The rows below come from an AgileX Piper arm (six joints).
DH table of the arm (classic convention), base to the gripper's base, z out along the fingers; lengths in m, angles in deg. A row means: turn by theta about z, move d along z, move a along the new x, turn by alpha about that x. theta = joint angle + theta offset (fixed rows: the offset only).
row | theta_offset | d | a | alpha
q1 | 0 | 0.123 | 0 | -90
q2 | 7.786 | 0 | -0.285 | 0
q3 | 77.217 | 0 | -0.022 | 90
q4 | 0 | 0.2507 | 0 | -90
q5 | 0 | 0 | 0 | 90
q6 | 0 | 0.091 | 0 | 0
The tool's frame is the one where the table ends.
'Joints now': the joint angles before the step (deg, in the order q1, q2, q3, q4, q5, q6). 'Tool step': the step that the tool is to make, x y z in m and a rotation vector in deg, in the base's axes. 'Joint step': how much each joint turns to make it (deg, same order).
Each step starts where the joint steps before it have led.
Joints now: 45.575, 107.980, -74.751, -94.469, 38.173, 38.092
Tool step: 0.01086, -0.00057, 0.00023, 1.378, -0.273, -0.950
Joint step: -1.181, 1.437, -2.140, -0.069, -0.531, 0.827
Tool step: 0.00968, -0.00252, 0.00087, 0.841, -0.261, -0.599
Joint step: -1.260, 0.986, -1.642, -0.156, -0.771, 0.293
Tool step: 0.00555, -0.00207, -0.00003, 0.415, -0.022, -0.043
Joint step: -0.835, 0.490, -0.748, -0.246, -0.831, 0.185
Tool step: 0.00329, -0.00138, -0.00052, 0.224, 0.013, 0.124
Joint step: -0.534, 0.291, -0.333, -0.357, -0.656, 0.270
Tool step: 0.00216, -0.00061, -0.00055, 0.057, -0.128, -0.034
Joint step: -0.281, 0.277, -0.258, -0.391, -0.186, 0.297
